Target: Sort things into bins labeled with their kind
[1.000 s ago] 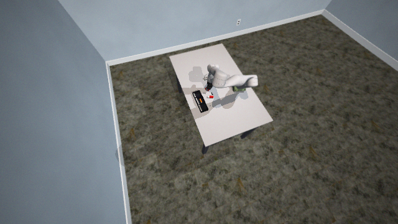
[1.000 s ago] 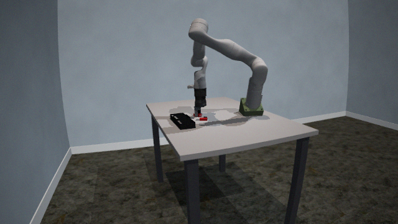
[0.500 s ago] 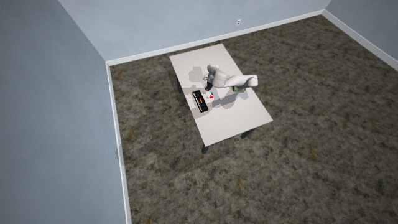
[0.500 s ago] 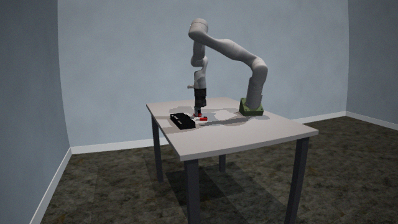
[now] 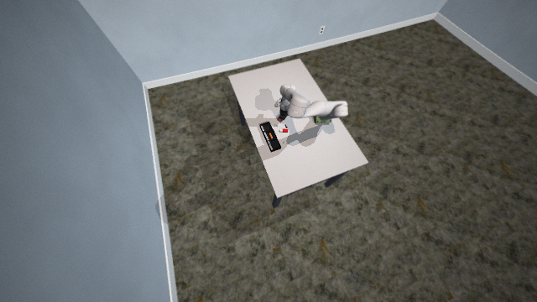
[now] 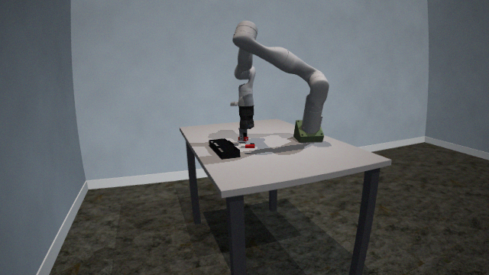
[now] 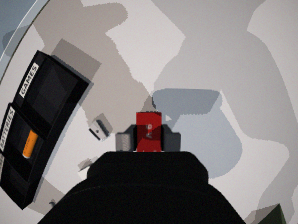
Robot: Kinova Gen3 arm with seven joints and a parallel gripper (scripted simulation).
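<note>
The orange battery lies 13 cm to the left of my hand, 12 cm ahead of it and 2 cm below it. From my hand the other things lie so: red block: 1 cm to the left, 1 cm below, 1 cm behind; grey-white piece: 5 cm ahead, 4 cm to the left, 3 cm below; black screw: 7 cm to the left, 3 cm below, 3 cm behind.
</note>
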